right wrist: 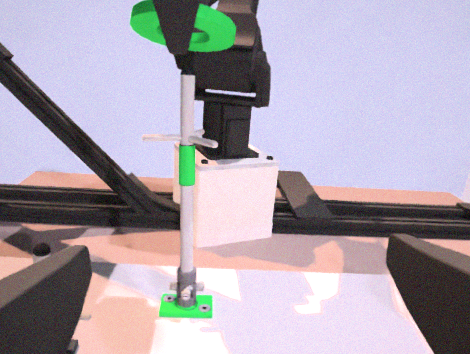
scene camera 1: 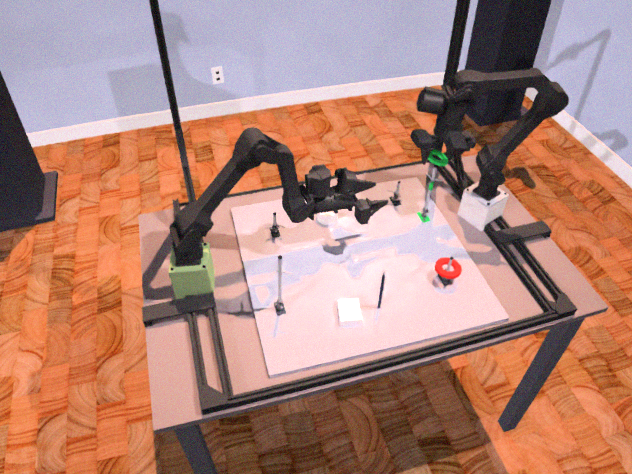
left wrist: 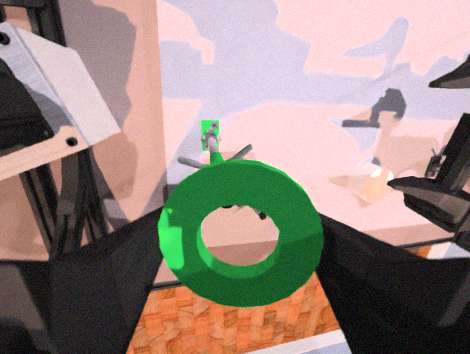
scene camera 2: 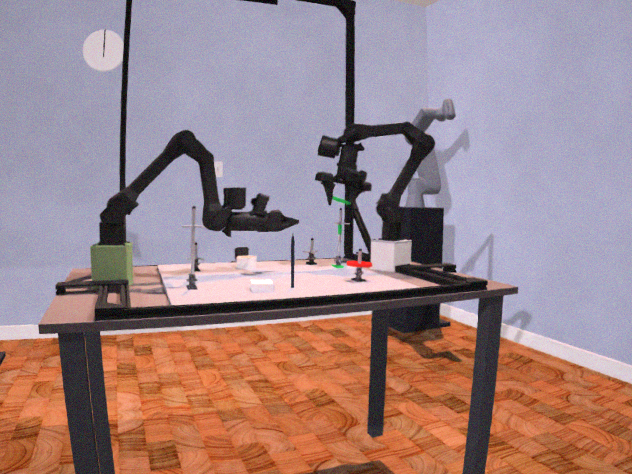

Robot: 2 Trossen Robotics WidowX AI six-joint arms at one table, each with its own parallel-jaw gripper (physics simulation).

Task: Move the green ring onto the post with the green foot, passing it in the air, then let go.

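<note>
The post with the green foot stands upright near the white-based arm; short crossbars stick out above its green band. My left gripper is shut on the green ring and holds it nearly flat above the post's top. In the left wrist view the post's dark tip shows at the upper edge of the ring's hole. My right gripper is open and empty, above the board, facing the post.
A red ring is around a short post. A tall grey post, a black pointed rod and a white block stand on the board. Short posts stand farther back.
</note>
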